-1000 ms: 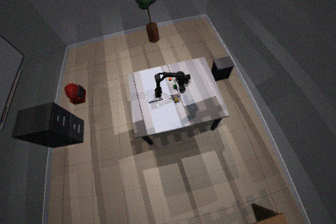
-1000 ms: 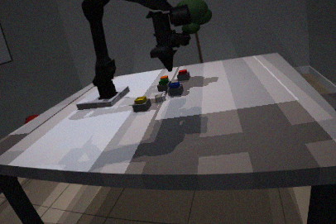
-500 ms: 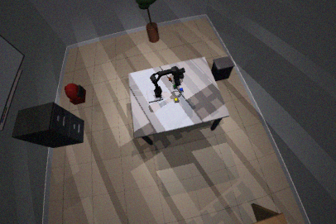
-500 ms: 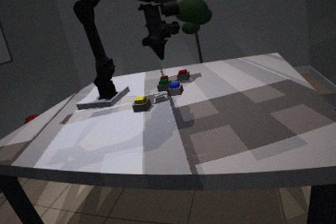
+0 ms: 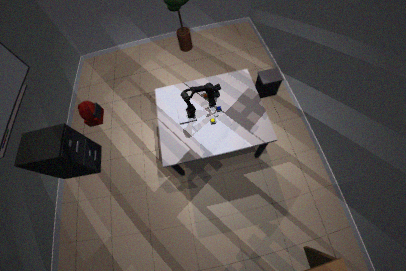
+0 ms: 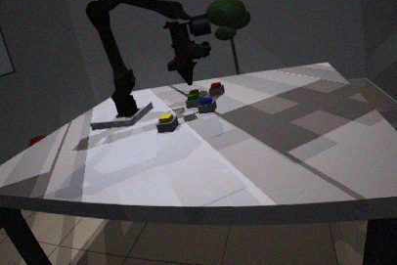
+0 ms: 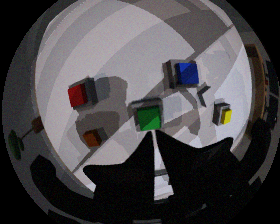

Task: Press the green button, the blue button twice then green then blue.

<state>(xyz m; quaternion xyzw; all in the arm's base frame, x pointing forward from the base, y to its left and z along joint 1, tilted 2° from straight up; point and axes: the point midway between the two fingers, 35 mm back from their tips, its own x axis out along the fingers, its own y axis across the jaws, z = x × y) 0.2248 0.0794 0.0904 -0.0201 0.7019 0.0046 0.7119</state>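
The green button lies 40 mm below my gripper tip. Also, from my gripper tip: red button (60 mm ahead, 110 mm to the left, 40 mm below); then blue button (70 mm ahead, 70 mm to the right, 40 mm below); then grey block (20 mm ahead, 130 mm to the right, 60 mm below).
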